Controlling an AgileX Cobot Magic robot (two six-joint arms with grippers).
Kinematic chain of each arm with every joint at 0, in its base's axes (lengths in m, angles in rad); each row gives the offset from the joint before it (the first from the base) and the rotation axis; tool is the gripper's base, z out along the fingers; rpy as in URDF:
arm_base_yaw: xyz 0 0 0.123 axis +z
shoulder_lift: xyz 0 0 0 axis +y
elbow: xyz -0.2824 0 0.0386 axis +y
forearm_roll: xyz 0.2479 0 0.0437 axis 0.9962 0 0.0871
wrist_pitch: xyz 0 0 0 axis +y
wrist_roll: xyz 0.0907 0 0.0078 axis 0.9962 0 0.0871
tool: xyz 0 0 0 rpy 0 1.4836 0
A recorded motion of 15 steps. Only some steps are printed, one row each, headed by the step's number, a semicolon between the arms.
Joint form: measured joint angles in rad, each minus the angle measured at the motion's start. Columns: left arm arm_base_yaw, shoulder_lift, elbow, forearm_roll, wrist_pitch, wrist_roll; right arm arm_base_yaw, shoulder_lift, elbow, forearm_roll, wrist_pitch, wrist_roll.
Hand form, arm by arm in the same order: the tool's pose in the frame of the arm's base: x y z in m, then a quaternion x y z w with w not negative. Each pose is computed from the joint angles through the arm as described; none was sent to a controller.
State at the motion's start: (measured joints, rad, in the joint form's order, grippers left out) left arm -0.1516 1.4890 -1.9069 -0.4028 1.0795 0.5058; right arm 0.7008 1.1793 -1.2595 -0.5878 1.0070 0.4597
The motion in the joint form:
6: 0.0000 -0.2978 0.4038 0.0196 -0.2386 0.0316; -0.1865 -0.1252 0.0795 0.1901 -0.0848 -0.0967
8: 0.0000 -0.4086 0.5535 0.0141 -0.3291 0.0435; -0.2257 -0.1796 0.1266 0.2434 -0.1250 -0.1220
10: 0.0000 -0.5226 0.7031 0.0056 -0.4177 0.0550; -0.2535 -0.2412 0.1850 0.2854 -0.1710 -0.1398
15: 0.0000 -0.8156 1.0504 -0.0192 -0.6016 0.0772; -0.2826 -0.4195 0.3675 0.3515 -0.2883 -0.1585
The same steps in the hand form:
6: 0.2275 -0.0605 0.4828 0.25060 0.79126 -0.08366 0.55147; 0.1900 0.0750 0.4083 -0.10987 0.88494 -0.00073 0.45257
8: 0.2045 -0.0551 0.4688 0.23848 0.78071 -0.07645 0.57251; 0.1803 0.0660 0.4057 -0.10043 0.88033 0.01792 0.46326
10: 0.1810 -0.0496 0.4520 0.22560 0.76932 -0.06978 0.59361; 0.1688 0.0586 0.4011 -0.09385 0.87304 0.03545 0.47722
15: 0.1231 -0.0362 0.4021 0.19453 0.73877 -0.05566 0.64287; 0.1349 0.0446 0.3794 -0.08653 0.85029 0.07358 0.51391

